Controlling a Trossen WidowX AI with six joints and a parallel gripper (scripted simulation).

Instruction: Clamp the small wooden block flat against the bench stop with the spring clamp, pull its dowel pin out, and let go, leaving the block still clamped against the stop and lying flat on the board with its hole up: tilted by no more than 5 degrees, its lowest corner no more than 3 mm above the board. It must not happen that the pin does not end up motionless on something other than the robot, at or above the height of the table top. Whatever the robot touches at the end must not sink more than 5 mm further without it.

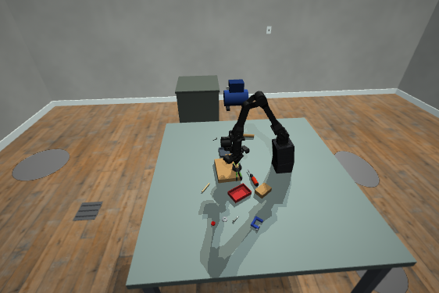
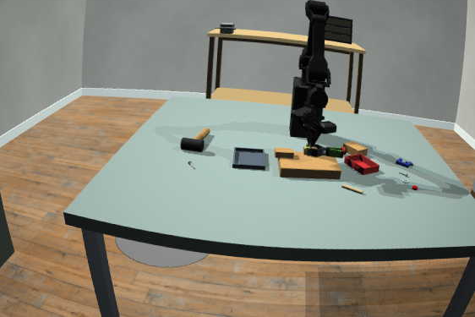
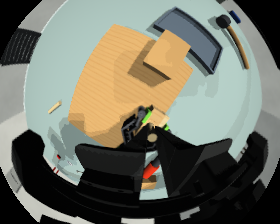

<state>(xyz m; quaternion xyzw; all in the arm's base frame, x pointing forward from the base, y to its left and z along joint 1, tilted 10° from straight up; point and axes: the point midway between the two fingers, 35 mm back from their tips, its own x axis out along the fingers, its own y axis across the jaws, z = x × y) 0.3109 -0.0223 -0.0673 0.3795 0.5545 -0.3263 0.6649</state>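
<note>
My hand is 40 mm above the dowel pin. From my hand the other things lie so: red tray 20 mm ahead, 200 mm to the left, 90 mm below; then wooden board 60 mm ahead, 10 mm to the right, 80 mm below; then dark tray 200 mm to the right, 90 mm below.
</note>
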